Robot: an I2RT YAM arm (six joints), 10 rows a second.
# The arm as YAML. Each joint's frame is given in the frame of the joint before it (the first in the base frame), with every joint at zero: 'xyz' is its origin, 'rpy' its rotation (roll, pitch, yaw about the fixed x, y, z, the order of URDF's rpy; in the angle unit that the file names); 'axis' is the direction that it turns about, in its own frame. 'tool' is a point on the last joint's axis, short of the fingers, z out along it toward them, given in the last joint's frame.
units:
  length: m
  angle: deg
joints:
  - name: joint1
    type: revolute
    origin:
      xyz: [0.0, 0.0, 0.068]
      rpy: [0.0, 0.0, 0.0]
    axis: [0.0, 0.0, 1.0]
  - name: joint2
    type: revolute
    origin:
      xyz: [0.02, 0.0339, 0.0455]
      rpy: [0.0, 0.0, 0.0]
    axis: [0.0, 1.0, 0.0]
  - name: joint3
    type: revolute
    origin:
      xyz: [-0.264, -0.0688, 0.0]
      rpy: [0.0, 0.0, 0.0]
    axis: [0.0, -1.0, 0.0]
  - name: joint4
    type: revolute
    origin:
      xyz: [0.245, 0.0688, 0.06]
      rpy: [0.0, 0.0, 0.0]
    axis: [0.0, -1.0, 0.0]
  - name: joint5
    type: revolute
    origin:
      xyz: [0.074, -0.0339, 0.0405]
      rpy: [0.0, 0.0, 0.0]
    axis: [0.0, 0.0, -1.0]
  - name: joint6
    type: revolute
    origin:
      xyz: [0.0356, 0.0, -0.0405]
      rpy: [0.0, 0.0, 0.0]
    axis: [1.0, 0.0, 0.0]
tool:
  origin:
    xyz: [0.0, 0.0, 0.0]
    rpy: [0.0, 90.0, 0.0]
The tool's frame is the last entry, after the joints.
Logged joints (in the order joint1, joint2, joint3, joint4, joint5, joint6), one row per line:
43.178, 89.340, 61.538, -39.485, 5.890, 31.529
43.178, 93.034, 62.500, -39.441, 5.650, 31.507
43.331, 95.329, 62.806, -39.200, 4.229, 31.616
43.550, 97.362, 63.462, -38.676, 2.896, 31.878
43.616, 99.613, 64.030, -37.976, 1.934, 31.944
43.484, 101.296, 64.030, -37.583, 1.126, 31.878
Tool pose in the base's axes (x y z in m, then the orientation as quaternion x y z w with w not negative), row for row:
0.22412, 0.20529, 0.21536, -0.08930, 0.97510, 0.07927, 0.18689
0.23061, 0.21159, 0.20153, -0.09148, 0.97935, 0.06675, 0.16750
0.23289, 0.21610, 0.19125, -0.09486, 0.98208, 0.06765, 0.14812
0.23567, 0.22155, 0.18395, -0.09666, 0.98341, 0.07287, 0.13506
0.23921, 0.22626, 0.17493, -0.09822, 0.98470, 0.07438, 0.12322
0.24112, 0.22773, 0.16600, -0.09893, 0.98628, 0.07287, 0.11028
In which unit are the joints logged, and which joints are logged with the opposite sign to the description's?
The joints are logged in degrees. Opposite sign: none.
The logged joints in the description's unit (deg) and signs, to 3 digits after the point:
43.178, 89.340, 61.538, -39.485, 5.890, 31.529
43.178, 93.034, 62.500, -39.441, 5.650, 31.507
43.331, 95.329, 62.806, -39.200, 4.229, 31.616
43.550, 97.362, 63.462, -38.676, 2.896, 31.878
43.616, 99.613, 64.030, -37.976, 1.934, 31.944
43.484, 101.296, 64.030, -37.583, 1.126, 31.878

